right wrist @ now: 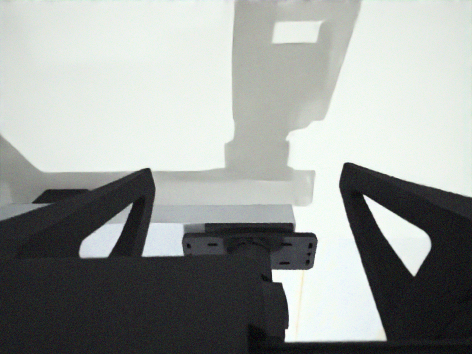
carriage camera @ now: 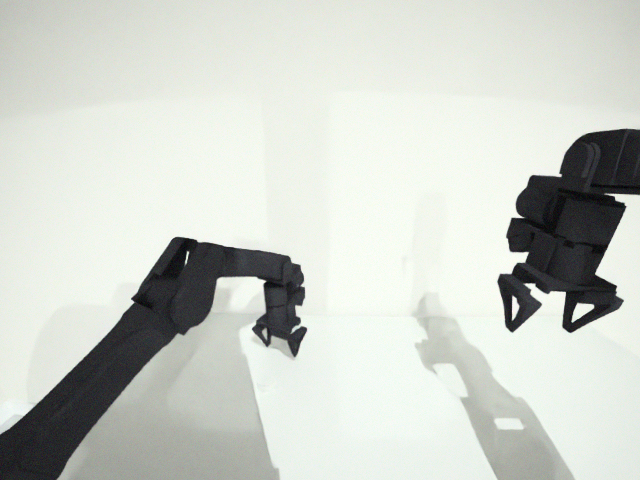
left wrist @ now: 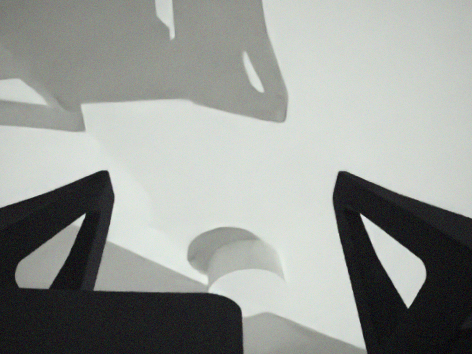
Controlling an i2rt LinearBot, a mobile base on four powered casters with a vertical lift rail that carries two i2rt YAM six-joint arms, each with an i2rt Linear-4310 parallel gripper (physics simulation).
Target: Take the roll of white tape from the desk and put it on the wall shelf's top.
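Places are measured from the left arm's base along level axes (x ahead, y left, z up), in metres.
Pixels of known places: left gripper, fingertip midpoint: (carriage camera: 281, 350) (left wrist: 223, 184); right gripper, fingertip midpoint: (right wrist: 246, 176) (carriage camera: 537, 330); right arm's base, link origin: (right wrist: 249, 249).
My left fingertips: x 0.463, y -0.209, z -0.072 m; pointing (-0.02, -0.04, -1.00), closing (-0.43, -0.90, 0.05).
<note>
Behind a point stands the place of what it marks.
The roll of white tape (carriage camera: 266, 385) {y -0.192, x 0.358, z -0.082 m} (left wrist: 247, 265) {y -0.194, x 0.400, z -0.083 m} stands on the white desk (carriage camera: 361, 413) {y -0.412, x 0.313, z -0.103 m} (left wrist: 375, 110) {y -0.283, x 0.448, z -0.103 m}, very faint in the carriage camera view. In the left wrist view its side and pale top show low between the fingers, nearer the camera than the fingertips' line. My left gripper (carriage camera: 281, 350) {y -0.209, x 0.463, z -0.072 m} (left wrist: 223, 184) {y -0.209, x 0.463, z -0.072 m} is open and empty, pointing down above the desk near the roll. My right gripper (carriage camera: 540, 330) {y -0.660, x 0.242, z 0.179 m} (right wrist: 246, 176) {y -0.660, x 0.242, z 0.179 m} is open and empty, held high at the right. The wall shelf cannot be made out in these views.
A pale wall (carriage camera: 180, 155) {y 0.139, x 0.706, z 0.443 m} stands behind the desk. Grey arm shadows fall across desk and wall. In the right wrist view a light grey bar (right wrist: 225, 214) and a dark slotted plate (right wrist: 297, 245) {y -0.734, x 0.018, z 0.010 m} show behind the fingers.
</note>
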